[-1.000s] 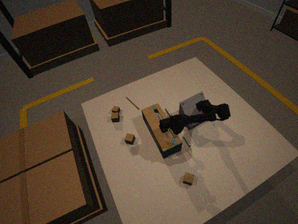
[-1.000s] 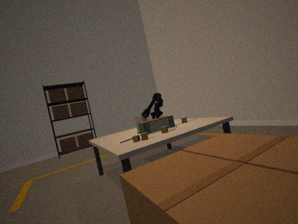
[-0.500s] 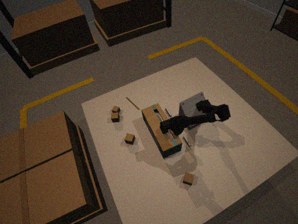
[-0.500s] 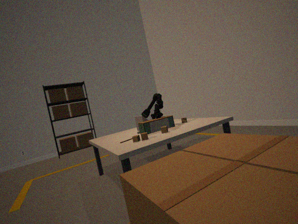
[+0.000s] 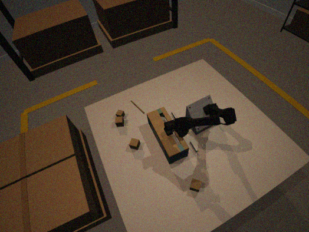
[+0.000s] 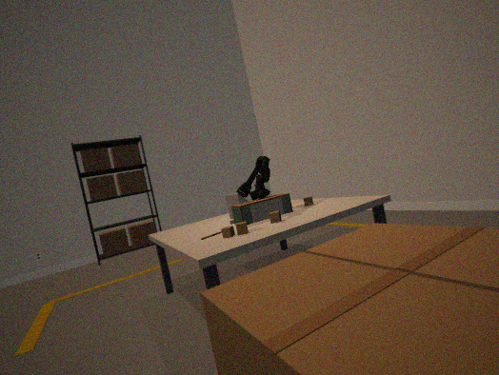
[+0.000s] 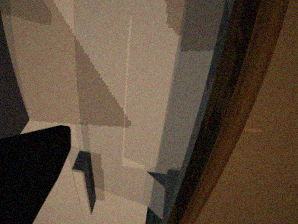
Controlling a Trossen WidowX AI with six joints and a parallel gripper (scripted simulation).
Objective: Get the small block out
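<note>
Now: gripper tip 5 cm short of the purple block and 3 cm to the left of it. Also, from my gripper tip: long box (3 cm ahead, 2 cm below, 1 cm to the right); then thin wooden stick (42 cm to the right, 11 cm ahead, 8 cm below).
</note>
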